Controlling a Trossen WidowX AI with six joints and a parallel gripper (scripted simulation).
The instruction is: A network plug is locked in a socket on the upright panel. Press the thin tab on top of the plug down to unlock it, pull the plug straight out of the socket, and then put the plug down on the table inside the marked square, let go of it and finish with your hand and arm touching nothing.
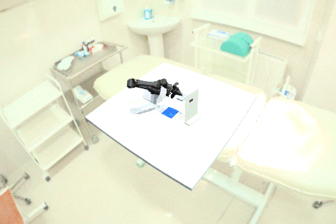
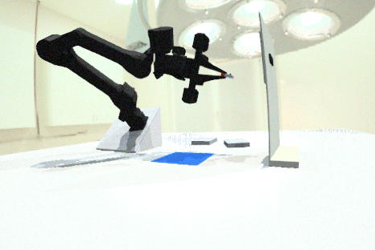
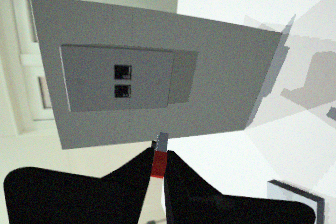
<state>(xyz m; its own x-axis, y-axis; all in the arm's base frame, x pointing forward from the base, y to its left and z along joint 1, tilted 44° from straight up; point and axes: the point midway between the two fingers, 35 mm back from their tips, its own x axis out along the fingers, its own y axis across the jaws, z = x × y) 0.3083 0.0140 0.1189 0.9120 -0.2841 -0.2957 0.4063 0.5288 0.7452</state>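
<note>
Now: the blue marked square 11 cm behind my gripper tip, 5 cm to the right of it and 20 cm below it. Round my gripper tip: network plug right at my gripper tip; upright grey panel 11 cm ahead, 4 cm to the right, 7 cm below.
</note>
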